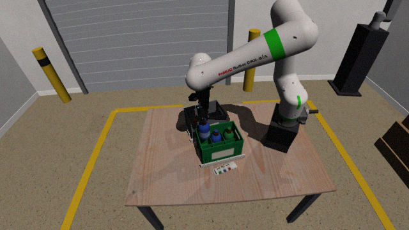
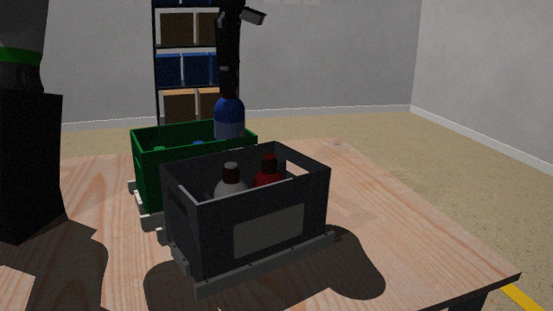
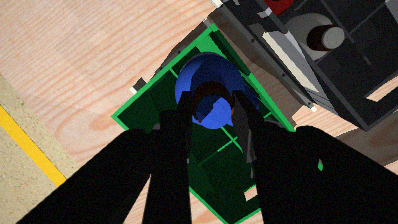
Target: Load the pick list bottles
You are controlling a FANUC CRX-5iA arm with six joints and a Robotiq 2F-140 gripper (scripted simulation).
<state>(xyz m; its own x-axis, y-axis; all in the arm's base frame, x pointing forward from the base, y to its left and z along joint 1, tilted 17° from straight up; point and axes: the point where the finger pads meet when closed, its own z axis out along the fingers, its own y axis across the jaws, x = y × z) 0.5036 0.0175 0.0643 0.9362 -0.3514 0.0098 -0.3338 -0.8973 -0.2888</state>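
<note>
My gripper is now 8 cm above the blue-label bottle. The rest, counted from my hand: red-label bottle: 8 cm ahead, 13 cm to the right, 22 cm below; then white-label bottle: 17 cm to the right, 22 cm below; then green crate: 9 cm behind, 1 cm to the left, 22 cm below.
</note>
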